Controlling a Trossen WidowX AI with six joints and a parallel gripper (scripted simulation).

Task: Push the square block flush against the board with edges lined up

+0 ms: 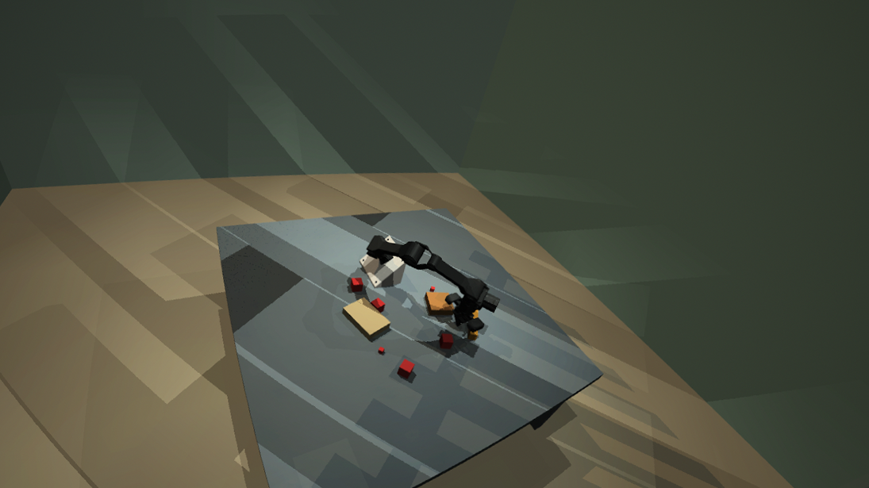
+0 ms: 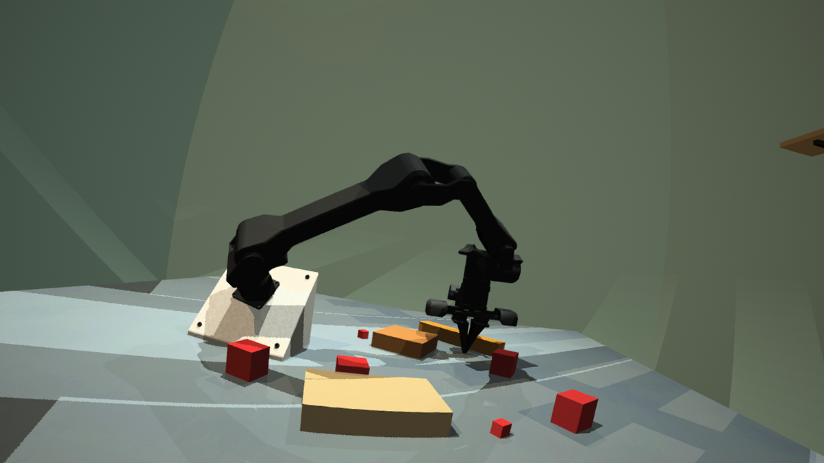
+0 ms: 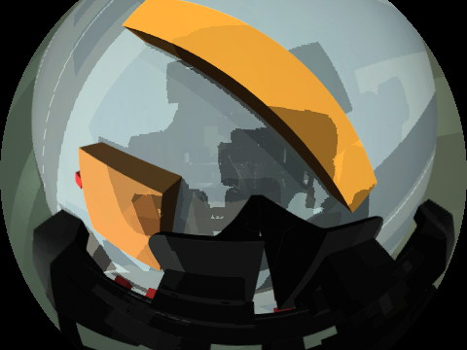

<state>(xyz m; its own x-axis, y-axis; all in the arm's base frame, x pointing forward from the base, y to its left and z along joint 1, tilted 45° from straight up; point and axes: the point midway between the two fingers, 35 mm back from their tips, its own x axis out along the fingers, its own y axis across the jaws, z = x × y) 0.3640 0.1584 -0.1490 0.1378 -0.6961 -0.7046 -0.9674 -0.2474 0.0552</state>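
The square block lies 120 mm behind my gripper tip, 40 mm to the right of it and 10 mm above it. The rest, counted from my gripper tip: tan board (360 mm to the right, 90 mm behind, 10 mm above); orange bar (80 mm to the left, 20 mm behind, 10 mm above).
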